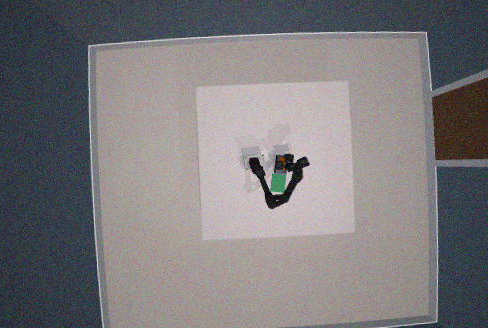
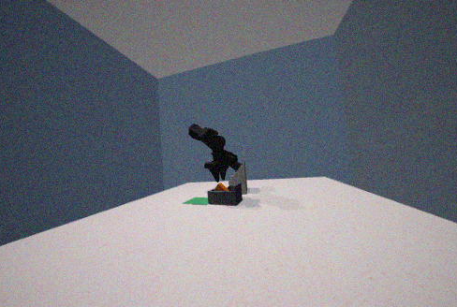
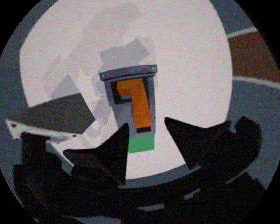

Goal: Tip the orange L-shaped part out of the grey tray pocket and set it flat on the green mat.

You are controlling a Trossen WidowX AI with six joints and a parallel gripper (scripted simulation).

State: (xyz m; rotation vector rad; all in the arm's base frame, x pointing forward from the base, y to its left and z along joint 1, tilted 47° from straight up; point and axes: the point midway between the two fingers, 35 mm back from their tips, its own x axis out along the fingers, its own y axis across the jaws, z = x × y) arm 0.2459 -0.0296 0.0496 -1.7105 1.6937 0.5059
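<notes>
My gripper tip is now 1 cm past the orange L-shaped part, 4 cm to the right of it and 7 cm above it. Also, from my gripper tip: green mat (4 cm behind, 14 cm to the right, 12 cm below).
</notes>
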